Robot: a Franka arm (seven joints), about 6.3 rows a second.
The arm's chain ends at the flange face. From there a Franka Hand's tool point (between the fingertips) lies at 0.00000 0.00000 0.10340 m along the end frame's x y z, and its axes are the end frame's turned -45 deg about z.
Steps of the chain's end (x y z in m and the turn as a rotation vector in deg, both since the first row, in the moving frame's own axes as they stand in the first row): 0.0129, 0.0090, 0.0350, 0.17, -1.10, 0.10; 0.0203, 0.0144, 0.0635, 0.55, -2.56, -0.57; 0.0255, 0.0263, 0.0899, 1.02, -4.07, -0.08; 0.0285, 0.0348, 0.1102, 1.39, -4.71, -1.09
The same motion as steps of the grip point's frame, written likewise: 0.0016, 0.0139, 0.0350, 0.90, -0.66, 0.10; 0.0016, 0.0206, 0.0634, 2.20, -1.42, -0.57; -0.0045, 0.0301, 0.0896, 3.60, -2.16, -0.08; -0.0088, 0.0370, 0.1098, 4.31, -2.35, -1.09
